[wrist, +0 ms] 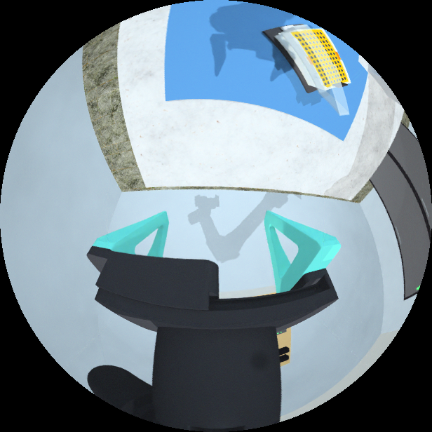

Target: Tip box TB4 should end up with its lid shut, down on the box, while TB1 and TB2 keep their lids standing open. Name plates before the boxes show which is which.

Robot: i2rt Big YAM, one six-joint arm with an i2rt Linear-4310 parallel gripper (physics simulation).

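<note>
A tip box point(320, 57) with a yellow, hole-dotted top, a pale body and a dark base sits at the upper right of the wrist view, on the blue mat point(200, 80). Its clear lid point(340, 101) stands open, sticking out from the box's lower right end. No name plate can be read, so I cannot tell which box this is. No other tip box can be made out. My gripper point(216, 216) is open, with its turquoise fingers wide apart and nothing between them. In the view it is well below the box and past the near edge of the table.
The blue mat lies on a white speckled table top point(225, 145) with a rough stone-like edge point(102, 100). A dark grey panel-like object point(400, 200) stands at the right. A tan object point(284, 340) shows partly behind the gripper body. Shadows of the arm fall on the mat and floor.
</note>
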